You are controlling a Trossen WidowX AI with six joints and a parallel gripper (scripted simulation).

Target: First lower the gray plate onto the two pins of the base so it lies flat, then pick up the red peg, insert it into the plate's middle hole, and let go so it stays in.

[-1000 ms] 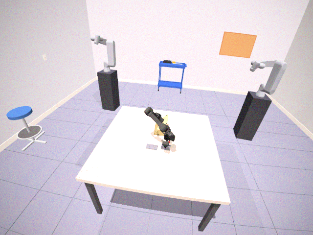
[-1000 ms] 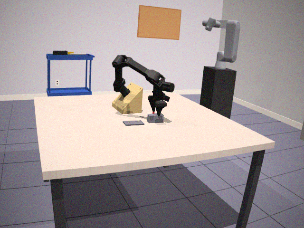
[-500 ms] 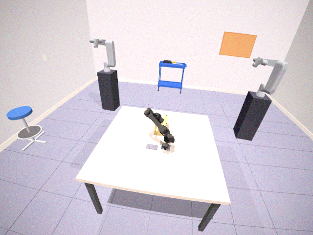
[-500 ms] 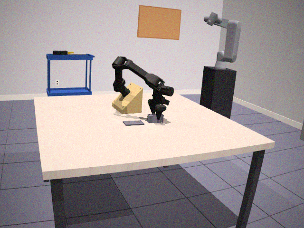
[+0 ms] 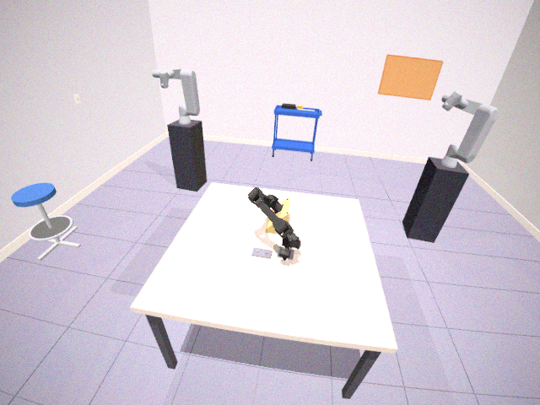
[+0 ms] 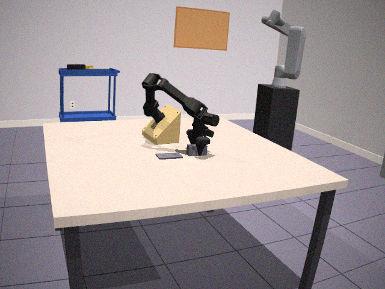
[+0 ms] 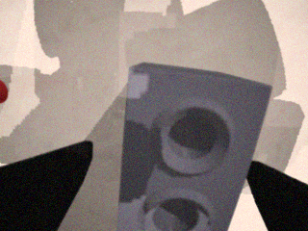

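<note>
My gripper tip is now 30 mm below the gray plate. Also, from my gripper tip: red peg (100 mm behind, 30 mm above, 20 mm to the left); then dark base (150 mm to the right, 20 mm ahead).
</note>
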